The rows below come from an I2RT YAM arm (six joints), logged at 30 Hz.
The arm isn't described. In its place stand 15 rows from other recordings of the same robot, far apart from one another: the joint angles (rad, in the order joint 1, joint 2, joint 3, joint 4, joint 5, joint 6), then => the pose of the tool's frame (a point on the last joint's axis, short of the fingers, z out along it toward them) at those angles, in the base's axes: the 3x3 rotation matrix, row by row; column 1 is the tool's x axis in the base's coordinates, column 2 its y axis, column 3 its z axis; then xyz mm.
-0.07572, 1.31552, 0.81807, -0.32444, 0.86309, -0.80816 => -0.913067, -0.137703, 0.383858; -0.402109, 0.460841, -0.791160; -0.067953, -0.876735, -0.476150; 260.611, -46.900, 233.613
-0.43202, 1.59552, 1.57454, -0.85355, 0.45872, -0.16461 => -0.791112, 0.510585, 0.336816; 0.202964, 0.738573, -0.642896; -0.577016, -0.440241, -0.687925; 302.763, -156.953, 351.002
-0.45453, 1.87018, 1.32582, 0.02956, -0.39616, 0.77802 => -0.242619, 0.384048, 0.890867; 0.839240, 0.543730, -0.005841; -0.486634, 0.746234, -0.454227; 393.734, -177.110, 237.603
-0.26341, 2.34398, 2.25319, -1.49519, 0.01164, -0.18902 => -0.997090, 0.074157, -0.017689; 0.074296, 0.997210, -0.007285; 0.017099, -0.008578, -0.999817; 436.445, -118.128, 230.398
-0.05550, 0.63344, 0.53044, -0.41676, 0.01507, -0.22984 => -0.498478, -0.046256, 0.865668; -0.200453, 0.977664, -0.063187; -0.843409, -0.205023, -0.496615; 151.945, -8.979, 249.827
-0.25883, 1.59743, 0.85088, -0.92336, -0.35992, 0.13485 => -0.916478, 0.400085, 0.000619; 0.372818, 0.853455, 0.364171; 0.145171, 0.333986, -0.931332; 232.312, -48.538, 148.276
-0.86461, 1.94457, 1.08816, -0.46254, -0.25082, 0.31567 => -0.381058, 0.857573, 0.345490; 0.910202, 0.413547, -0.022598; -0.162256, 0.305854, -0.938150; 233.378, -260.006, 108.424
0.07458, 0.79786, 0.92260, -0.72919, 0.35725, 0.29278 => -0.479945, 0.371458, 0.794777; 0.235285, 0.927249, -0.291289; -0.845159, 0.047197, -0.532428; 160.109, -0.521, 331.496
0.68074, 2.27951, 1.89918, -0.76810, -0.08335, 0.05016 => -0.740701, -0.617342, 0.265049; -0.535587, 0.780767, 0.321792; -0.405597, 0.096395, -0.908955; 376.173, 308.472, 178.837
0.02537, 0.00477, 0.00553, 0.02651, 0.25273, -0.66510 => -0.117601, 0.194111, 0.973905; -0.600710, 0.767030, -0.225415; -0.790770, -0.611544, 0.026400; 109.574, -6.124, 177.904
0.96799, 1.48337, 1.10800, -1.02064, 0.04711, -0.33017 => -0.262901, -0.955007, 0.137275; -0.953175, 0.279127, 0.116389; -0.149470, -0.100249, -0.983671; 152.157, 218.117, 234.604
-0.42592, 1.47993, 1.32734, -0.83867, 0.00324, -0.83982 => -0.817492, -0.290399, 0.497368; -0.446671, 0.864840, -0.229210; -0.363582, -0.409537, -0.836712; 279.832, -127.084, 306.772
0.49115, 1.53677, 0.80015, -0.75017, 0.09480, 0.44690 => -0.992275, -0.037354, 0.118301; -0.042828, 0.998110, -0.044072; -0.116431, -0.048798, -0.991999; 214.975, 111.162, 148.152
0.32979, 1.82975, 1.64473, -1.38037, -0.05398, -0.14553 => -0.889161, -0.457427, -0.012365; -0.457405, 0.887690, 0.052794; -0.013173, 0.052599, -0.998529; 321.104, 111.941, 273.057
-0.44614, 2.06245, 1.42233, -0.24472, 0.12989, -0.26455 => -0.805011, 0.301876, 0.510713; 0.097636, 0.916535, -0.387854; -0.585170, -0.262363, -0.767295; 400.532, -196.687, 163.439
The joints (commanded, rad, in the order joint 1, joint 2, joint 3, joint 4, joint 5, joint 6), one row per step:
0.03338, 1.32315, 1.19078, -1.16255, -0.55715, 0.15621
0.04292, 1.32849, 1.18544, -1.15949, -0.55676, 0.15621
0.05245, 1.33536, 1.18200, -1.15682, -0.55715, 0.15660
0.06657, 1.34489, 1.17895, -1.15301, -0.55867, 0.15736
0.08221, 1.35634, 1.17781, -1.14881, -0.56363, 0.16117
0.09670, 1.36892, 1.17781, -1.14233, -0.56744, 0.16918
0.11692, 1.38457, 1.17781, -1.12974, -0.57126, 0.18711
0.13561, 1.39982, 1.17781, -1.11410, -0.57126, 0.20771
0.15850, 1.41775, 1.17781, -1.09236, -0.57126, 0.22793
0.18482, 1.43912, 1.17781, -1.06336, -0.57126, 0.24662
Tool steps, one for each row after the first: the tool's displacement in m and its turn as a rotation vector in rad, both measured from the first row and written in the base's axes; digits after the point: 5 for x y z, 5 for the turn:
0.00062, 0.00225, -0.00256, -0.00067, 0.00760, 0.00944
0.00156, 0.00456, -0.00492, -0.00058, 0.01546, 0.01875
0.00290, 0.00805, -0.00771, 0.00049, 0.02470, 0.03264
0.00460, 0.01208, -0.01034, 0.00531, 0.03542, 0.04643
0.00678, 0.01591, -0.01291, 0.00976, 0.04617, 0.05531
0.00973, 0.02133, -0.01606, 0.01583, 0.05946, 0.06180
0.01285, 0.02643, -0.01918, 0.01876, 0.07056, 0.06363
0.01660, 0.03286, -0.02284, 0.02168, 0.07816, 0.07002
0.02114, 0.04059, -0.02724, 0.02464, 0.08125, 0.08117

